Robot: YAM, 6 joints.
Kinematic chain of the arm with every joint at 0, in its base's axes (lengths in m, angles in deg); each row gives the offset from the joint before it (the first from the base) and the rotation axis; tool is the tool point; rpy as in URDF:
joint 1: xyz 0 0 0.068 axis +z
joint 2: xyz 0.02 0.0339 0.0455 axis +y
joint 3: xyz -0.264 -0.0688 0 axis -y
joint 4: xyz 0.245 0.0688 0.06 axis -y
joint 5: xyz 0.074 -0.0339 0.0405 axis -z
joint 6: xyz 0.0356 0 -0.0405 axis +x
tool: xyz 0 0 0 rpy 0 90 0
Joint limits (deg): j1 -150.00..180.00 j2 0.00..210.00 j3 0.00..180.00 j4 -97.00..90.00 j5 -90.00..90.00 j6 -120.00..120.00
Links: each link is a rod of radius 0.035 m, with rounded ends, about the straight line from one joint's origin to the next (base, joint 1, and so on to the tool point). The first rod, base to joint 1, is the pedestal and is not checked.
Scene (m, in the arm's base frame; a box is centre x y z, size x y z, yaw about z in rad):
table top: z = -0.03
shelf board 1: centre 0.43 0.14 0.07 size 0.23 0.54 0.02 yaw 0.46
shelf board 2: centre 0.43 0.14 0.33 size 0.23 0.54 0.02 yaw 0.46
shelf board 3: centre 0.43 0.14 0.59 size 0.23 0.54 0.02 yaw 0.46
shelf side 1: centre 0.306 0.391 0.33 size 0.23 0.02 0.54 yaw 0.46
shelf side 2: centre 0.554 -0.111 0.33 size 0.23 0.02 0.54 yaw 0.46
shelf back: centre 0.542 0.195 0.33 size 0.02 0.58 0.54 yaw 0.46
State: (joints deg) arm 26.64 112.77 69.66 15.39 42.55 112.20
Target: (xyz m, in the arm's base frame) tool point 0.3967 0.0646 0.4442
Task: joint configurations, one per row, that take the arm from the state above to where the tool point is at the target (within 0.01 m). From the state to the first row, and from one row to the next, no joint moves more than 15 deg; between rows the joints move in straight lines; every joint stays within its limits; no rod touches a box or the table.
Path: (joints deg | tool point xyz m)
1: 16.02 102.08 59.49 7.01 42.64 108.61 | 0.3697 0.0811 0.1917
2: 5.41 91.38 49.33 -1.36 42.73 105.03 | 0.3221 0.0062 0.1891
3: -5.21 80.69 39.16 -9.74 42.83 101.44 | 0.2598 -0.0480 0.1784
4: -1.47 77.08 49.23 -1.44 44.28 105.03 | 0.2917 -0.0323 0.2607
5: 2.27 73.48 59.31 6.87 45.74 108.61 | 0.2960 -0.0138 0.3522
6: 6.01 69.87 69.39 15.17 47.20 112.20 | 0.2709 0.0023 0.4442
7: 9.33 83.86 81.30 18.34 44.61 112.20 | 0.3344 0.0296 0.4520
8: 12.65 97.85 93.21 21.52 42.01 112.20 | 0.3967 0.0646 0.4442

